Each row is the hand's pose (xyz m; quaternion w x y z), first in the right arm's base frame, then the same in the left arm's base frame.
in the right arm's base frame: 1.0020 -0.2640 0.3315 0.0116 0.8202 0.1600 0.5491
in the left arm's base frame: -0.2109 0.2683 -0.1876 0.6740 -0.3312 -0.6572 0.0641
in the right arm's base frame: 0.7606 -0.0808 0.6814 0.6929 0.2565 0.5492 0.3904
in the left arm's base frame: 0.0720 0.1677 0.1647 0.3424 0.1190 -0.5728 -0.7352
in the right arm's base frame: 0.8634 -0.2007 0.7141 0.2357 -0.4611 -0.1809 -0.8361
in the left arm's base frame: 0.0701 0.3191 0.1091 0.9427 -0.2480 -0.2172 0.0503
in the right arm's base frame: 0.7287 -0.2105 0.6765 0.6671 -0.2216 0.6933 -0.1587
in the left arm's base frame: 0.1492 0.2121 0.0649 0.1570 -0.5988 0.3047 0.7238
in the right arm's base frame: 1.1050 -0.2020 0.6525 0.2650 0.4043 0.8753 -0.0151
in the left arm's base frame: -0.1344 0.4599 0.0861 0.2799 0.5699 -0.7335 -0.2425
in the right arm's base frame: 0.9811 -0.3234 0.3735 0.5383 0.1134 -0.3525 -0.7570
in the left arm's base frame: -0.1467 0.3052 -0.2034 0.9296 0.1744 0.3081 0.1027
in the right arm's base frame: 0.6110 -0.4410 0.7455 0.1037 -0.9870 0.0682 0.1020
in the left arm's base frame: 0.3723 0.2850 -0.0641 0.1066 -0.3329 -0.8042 0.4808
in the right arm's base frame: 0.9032 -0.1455 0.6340 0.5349 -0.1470 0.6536 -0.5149
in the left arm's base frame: -0.0265 0.2796 0.0974 0.4176 -0.6891 0.3751 0.4584
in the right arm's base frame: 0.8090 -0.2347 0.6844 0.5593 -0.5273 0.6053 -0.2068
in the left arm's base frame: 0.1073 0.2850 0.0596 0.2496 -0.6624 -0.0149 0.7062
